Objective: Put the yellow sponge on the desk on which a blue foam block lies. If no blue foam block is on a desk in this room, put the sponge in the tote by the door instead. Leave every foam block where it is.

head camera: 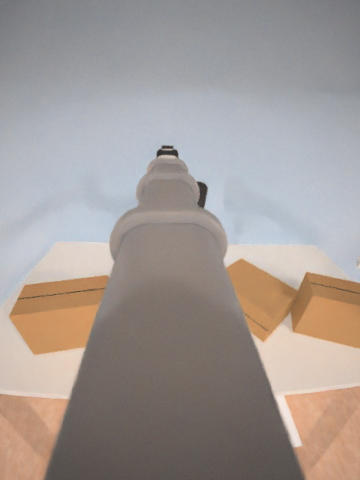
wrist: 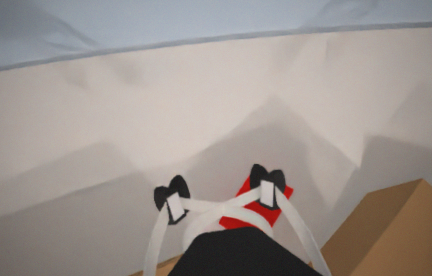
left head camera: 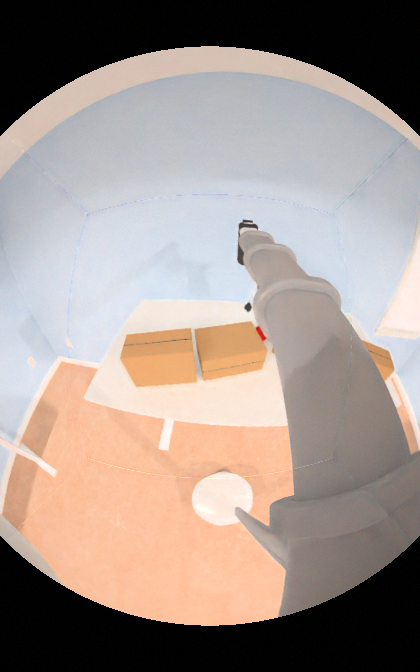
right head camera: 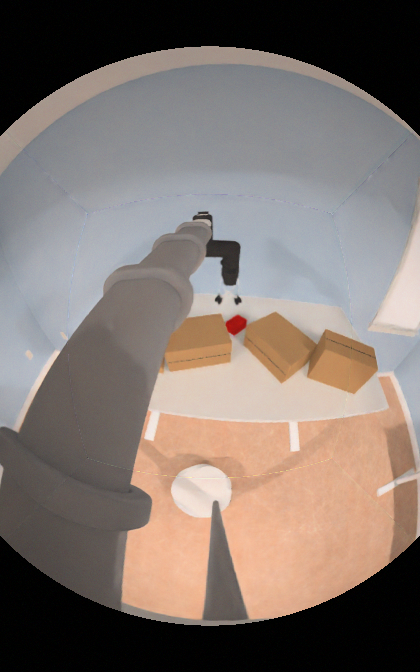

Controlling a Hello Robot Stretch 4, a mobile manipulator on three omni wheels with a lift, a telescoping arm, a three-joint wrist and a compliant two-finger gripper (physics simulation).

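My gripper [right head camera: 228,299] [wrist: 219,184] is open with nothing between its fingers. It hangs over the rear part of a white desk [head camera: 35,375] [left head camera: 240,405] [right head camera: 225,395] [wrist: 150,110]. A red block [left head camera: 261,333] [right head camera: 236,324] [wrist: 270,214] lies on the desk between two cardboard boxes, partly behind the right fingertip in the wrist view. The yellow sponge, a blue foam block and the tote do not show in these views. Parts of the desk top are hidden behind the boxes and the arm.
Cardboard boxes [head camera: 60,325] [left head camera: 160,365] [right head camera: 200,342] [wrist: 385,230] stand in a row on the desk, on both sides of the red block. A blue wall rises behind the desk. A white round object [left head camera: 222,500] [right head camera: 200,492] is on the floor in front.
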